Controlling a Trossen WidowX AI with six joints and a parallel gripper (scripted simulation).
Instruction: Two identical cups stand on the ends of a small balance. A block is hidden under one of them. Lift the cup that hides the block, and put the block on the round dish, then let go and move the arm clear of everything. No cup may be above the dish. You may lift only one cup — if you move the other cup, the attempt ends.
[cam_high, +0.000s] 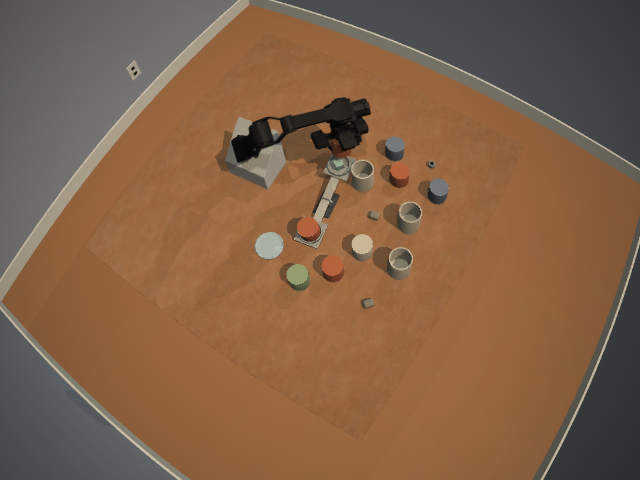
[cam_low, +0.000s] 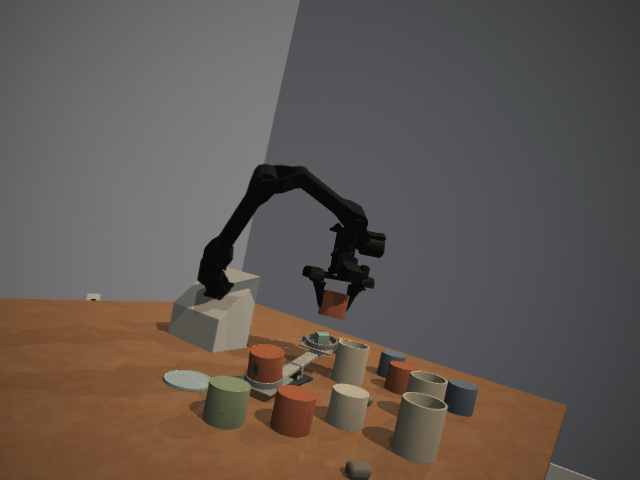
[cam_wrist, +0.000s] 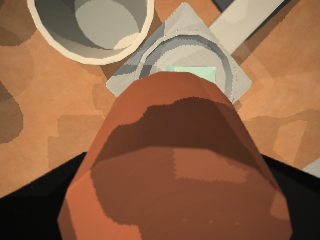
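My gripper tip is now 3 cm to the left of the pale green block and 8 cm above it. Also, from my gripper tip: round pale blue dish (11 cm behind, 38 cm to the right, 16 cm below); then cream cup (18 cm ahead, 25 cm to the right, 13 cm below); then orange cup (1 cm ahead, 30 cm to the right, 10 cm below).
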